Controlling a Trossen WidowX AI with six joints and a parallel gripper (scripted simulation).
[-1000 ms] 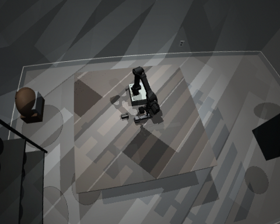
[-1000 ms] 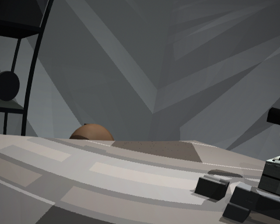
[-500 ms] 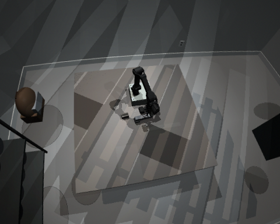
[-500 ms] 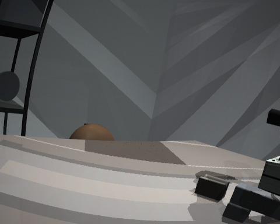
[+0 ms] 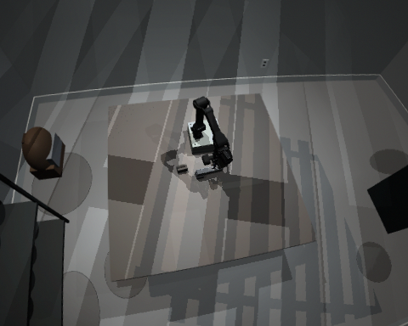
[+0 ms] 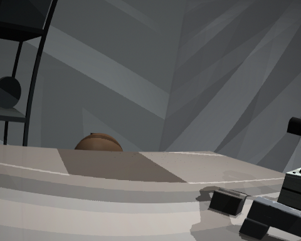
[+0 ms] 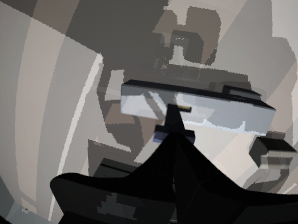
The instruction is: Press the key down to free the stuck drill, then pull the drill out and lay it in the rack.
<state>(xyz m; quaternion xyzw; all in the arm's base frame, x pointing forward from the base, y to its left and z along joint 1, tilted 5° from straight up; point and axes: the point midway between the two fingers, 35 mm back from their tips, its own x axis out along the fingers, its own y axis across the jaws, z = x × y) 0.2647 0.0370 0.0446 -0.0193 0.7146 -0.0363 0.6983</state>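
Now: the drill 80 mm below my gripper tip and 60 mm to the right of it. The rest, counted from my gripper tip: long dark fixture 80 mm below, 40 mm to the right; dark block 200 mm to the right, 100 mm below, 80 mm behind; blue key 30 mm below.
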